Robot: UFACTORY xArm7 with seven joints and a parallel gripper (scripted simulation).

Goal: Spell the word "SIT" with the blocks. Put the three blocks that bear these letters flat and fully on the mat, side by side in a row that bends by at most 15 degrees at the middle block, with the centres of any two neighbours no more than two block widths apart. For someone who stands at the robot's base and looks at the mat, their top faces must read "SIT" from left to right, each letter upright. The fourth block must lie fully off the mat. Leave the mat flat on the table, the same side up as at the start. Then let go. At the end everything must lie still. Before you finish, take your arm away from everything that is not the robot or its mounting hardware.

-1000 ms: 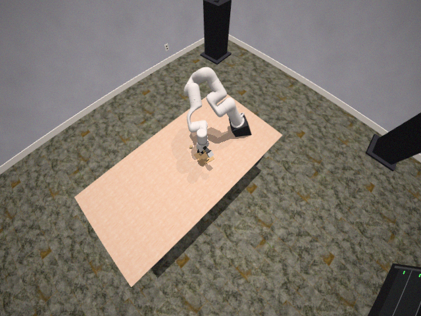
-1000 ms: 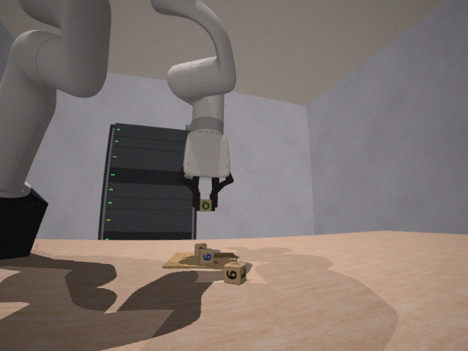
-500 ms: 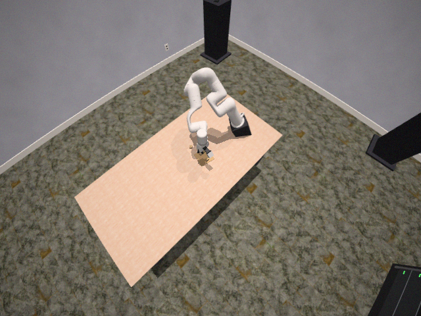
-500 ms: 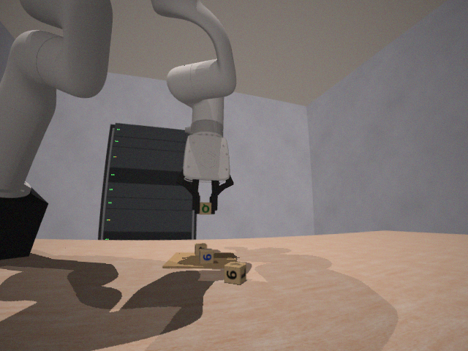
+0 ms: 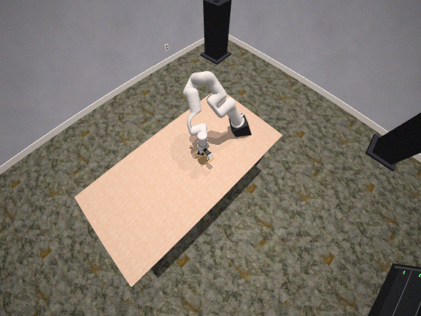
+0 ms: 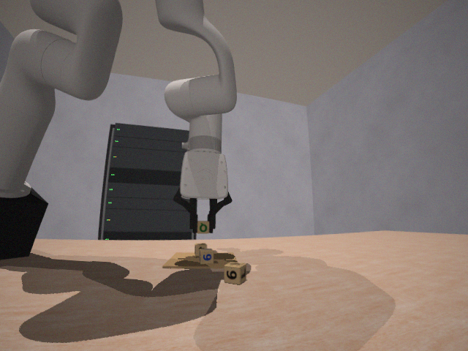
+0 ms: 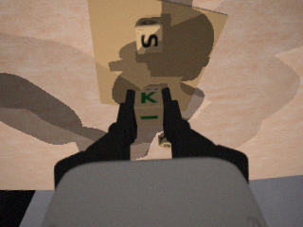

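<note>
The tan mat is 80 mm below my hand and 10 mm to the left of it. Also, from my hand: wooden block 10 mm below.
</note>
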